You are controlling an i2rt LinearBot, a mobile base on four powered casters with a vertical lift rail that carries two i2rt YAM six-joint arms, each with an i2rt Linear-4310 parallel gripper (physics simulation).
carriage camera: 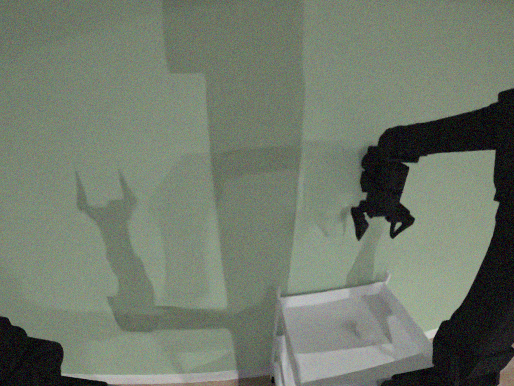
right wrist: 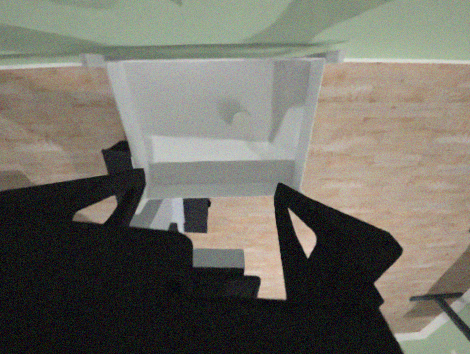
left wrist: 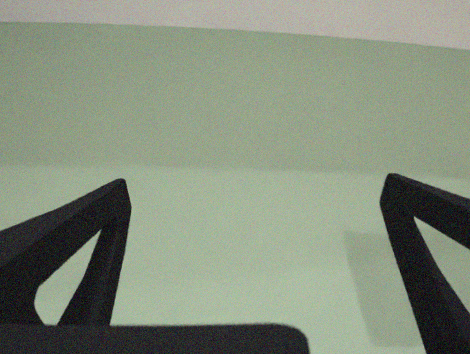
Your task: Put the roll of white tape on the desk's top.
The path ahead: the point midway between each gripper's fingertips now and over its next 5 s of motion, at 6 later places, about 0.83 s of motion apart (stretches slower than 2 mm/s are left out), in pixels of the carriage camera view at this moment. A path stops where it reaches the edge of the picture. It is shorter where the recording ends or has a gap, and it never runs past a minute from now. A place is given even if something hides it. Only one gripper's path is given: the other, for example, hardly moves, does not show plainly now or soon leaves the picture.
My right gripper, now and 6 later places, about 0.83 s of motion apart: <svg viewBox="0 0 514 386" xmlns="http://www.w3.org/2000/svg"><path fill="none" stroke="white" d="M374 238L363 272L354 297L346 316L343 320L343 319L348 317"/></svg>
